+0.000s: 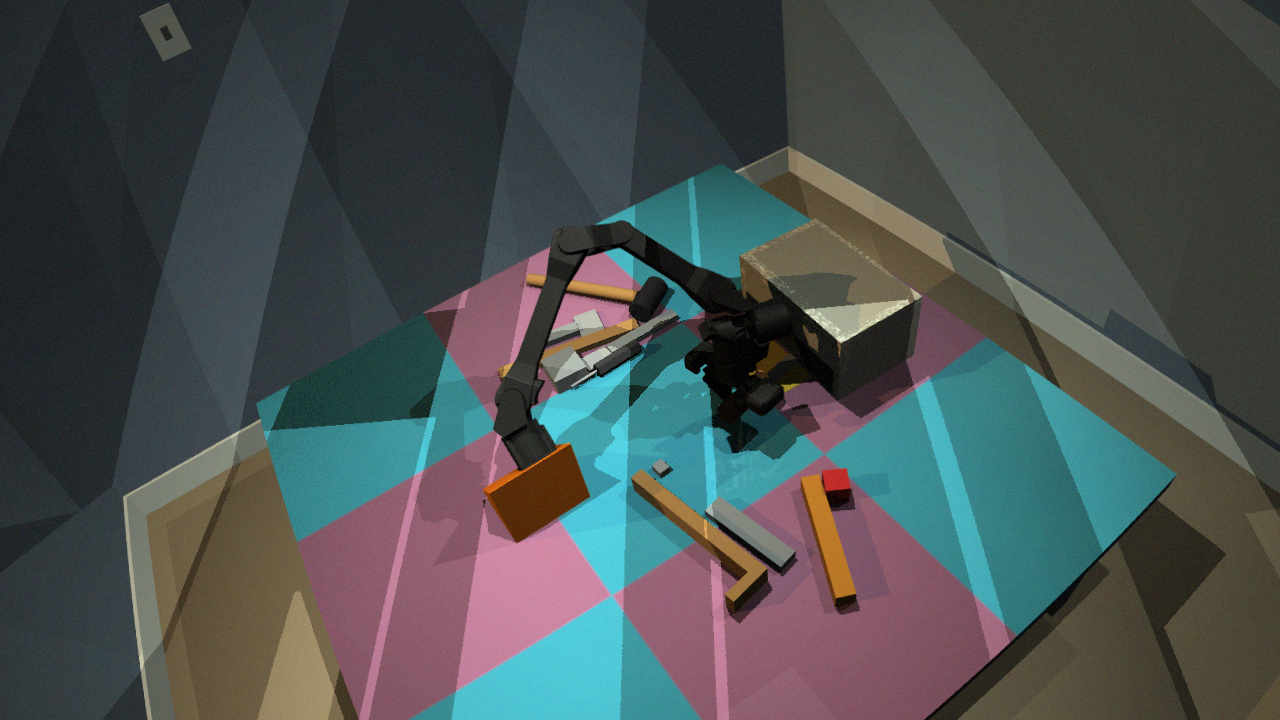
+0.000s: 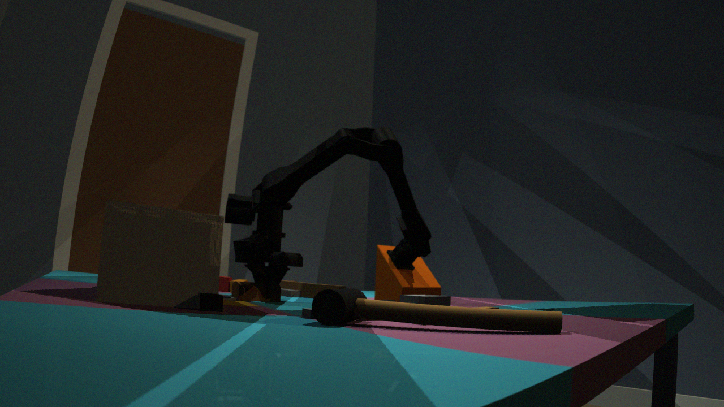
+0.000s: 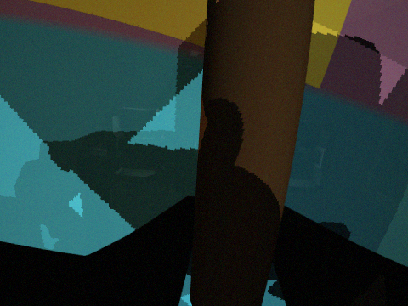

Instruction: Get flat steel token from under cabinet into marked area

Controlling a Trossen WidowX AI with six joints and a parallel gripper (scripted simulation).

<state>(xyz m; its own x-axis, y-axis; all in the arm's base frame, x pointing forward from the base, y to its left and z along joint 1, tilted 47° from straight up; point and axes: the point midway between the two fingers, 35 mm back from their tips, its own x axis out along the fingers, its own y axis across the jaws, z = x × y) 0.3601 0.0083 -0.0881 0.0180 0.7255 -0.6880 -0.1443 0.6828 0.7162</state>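
Right now my gripper tip is 180 mm past the small grey cube and 20 mm to the left of it. Round my gripper tip: grey bar (150 mm behind, 220 mm to the right); then flat grey piece (210 mm ahead, 60 mm to the left); then red cube (10 mm ahead, 250 mm to the right, 10 mm above).
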